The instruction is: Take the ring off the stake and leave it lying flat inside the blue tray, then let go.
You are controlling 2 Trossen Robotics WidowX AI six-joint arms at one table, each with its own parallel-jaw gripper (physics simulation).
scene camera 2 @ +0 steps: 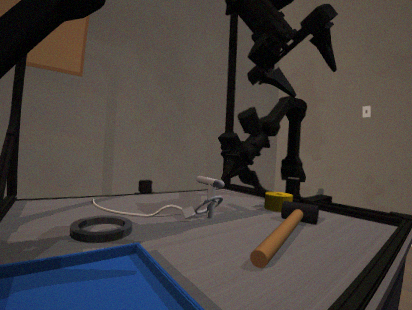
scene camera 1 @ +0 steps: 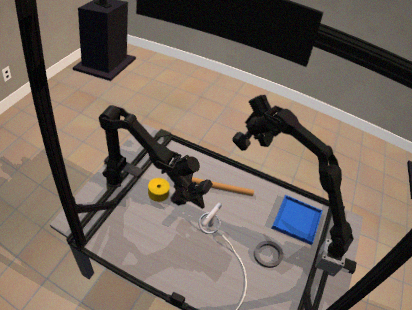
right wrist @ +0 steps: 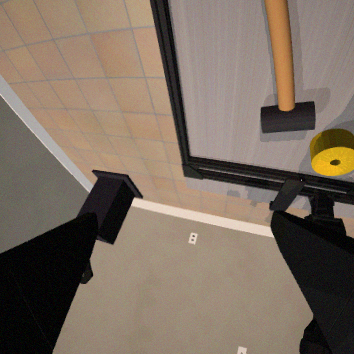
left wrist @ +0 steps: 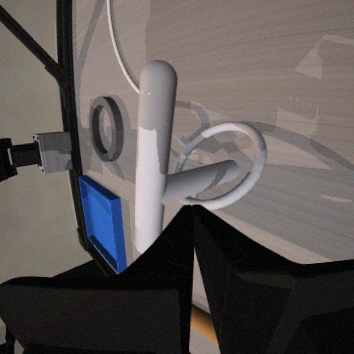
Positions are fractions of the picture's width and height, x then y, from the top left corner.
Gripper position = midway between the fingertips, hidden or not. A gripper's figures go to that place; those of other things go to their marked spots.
Labels:
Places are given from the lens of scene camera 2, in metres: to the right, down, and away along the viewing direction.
my left gripper (scene camera 2: 0.54,0.58): 0.05, 0.07, 0.59
my right gripper (scene camera 2: 0.76,0.27): 0.21, -0.13, 0.38
wooden-handled hammer (scene camera 2: 0.71,0.69): 0.21, 0.14, 0.50

